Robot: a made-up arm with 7 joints. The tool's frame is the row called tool.
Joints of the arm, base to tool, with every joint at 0 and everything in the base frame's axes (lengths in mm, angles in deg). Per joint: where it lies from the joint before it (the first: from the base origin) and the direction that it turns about. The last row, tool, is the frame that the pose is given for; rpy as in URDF.
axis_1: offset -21 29 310 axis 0.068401 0.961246 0.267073
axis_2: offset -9 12 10 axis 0.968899 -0.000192 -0.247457
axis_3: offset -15 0 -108 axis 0.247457 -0.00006 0.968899
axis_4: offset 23 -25 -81 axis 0.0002 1 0.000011
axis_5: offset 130 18 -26 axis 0.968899 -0.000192 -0.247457
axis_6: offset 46 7 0 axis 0.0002 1 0.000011
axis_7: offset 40 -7 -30 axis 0.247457 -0.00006 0.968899
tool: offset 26 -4 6 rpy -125.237 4.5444 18.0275
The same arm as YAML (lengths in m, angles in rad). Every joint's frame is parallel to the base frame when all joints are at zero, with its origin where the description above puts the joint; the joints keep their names.
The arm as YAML. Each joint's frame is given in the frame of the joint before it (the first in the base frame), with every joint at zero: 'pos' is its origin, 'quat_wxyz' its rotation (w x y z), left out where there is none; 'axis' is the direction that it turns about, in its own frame. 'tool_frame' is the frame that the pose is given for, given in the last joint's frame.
length_unit: m
angle_unit: rad
joints:
  - joint: axis_1
    pos: [-0.021, 0.029, 0.31]
    axis: [0.068403, 0.961235, 0.26711]
  - joint: axis_2
    pos: [-0.009, 0.012, 0.01]
    axis: [0.968889, -0.0002, -0.247497]
  - joint: axis_3
    pos: [-0.015, 0.0, -0.108]
    axis: [0.247497, -0.0001, 0.968889]
  - joint: axis_4
    pos: [0.023, -0.025, -0.081]
    axis: [0.0002, 1.0, 0.0]
  - joint: axis_5
    pos: [0.13, 0.018, -0.026]
    axis: [0.968889, -0.0002, -0.247497]
  - joint: axis_6
    pos: [0.046, 0.007, 0.0]
    axis: [0.0002, 1.0, 0.0]
  - joint: axis_7
    pos: [0.04, -0.007, -0.03]
    axis: [0.247497, -0.0001, 0.968889]
tool_frame:
  pos: [0.026, -0.004, 0.006]
  quat_wxyz: [0.448361, -0.879165, -0.121, 0.106769]

